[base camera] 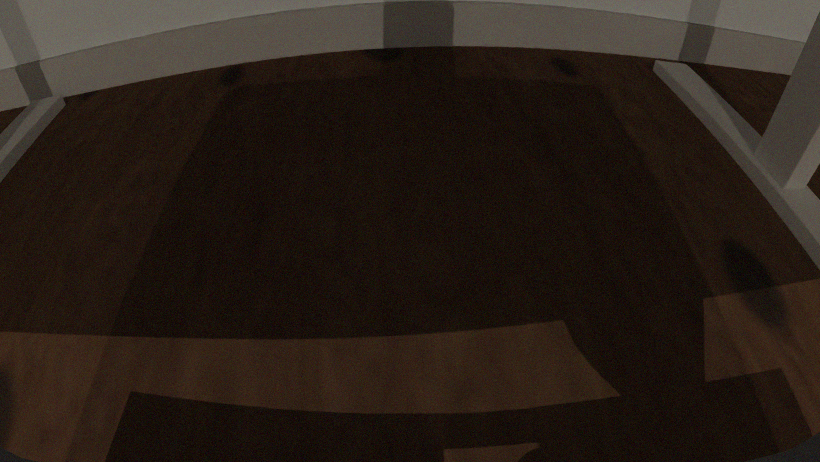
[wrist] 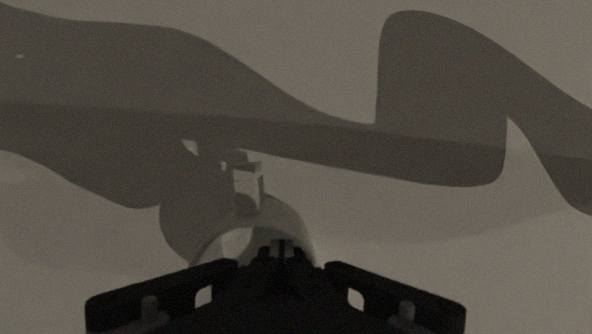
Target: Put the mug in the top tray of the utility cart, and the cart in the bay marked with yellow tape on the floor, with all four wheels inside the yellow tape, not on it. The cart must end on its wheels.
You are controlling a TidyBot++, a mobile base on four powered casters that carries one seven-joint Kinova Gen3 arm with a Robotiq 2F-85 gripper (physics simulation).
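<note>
In the wrist view a white mug [wrist: 283, 220] sits on a pale surface [wrist: 395, 260], just beyond my fingertips; only its curved rim and part of its wall show. My gripper [wrist: 281, 253] is shut, with its tips right at the mug's near edge. I cannot tell whether they touch it. Broad shadows of the arm fall across the surface behind the mug. The utility cart and the yellow-taped bay are in neither view. The base camera does not show the gripper or the mug.
The base camera looks at a dark wooden floor [base camera: 382, 222] under pale furniture. A white rail [base camera: 192, 45] runs along the back, with a leg [base camera: 416, 22] at the middle. More white bars and a post [base camera: 788, 114] stand at the right.
</note>
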